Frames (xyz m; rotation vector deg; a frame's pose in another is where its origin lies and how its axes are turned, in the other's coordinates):
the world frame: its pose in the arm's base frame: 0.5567 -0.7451 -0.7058 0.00 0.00 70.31
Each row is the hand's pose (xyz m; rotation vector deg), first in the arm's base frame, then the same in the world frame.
Working: the arm's base frame: its pose in the world frame: 0.5140 0.7752 0.7058 0.00 0.00 -70.31

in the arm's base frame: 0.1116 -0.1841 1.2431 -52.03 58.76 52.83
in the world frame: 0.3782 0.6081 1.9489 -8.34 74.73 -6.77
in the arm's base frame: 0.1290 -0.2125 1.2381 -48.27 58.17 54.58
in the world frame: 0.3574 0.5821 1.9439 -5.71 72.02 -5.84
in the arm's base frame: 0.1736 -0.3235 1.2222 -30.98 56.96 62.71
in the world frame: 0.2679 0.5027 1.9280 7.05 60.81 -0.46
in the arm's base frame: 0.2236 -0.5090 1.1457 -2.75 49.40 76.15
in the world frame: 0.1101 0.3932 1.8515 24.21 38.78 9.89
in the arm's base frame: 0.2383 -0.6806 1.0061 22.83 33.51 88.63
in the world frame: -0.0466 0.3215 1.7119 34.32 12.88 20.99
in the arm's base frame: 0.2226 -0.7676 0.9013 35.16 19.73 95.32
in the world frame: -0.1338 0.3070 1.6071 35.80 -3.67 27.63
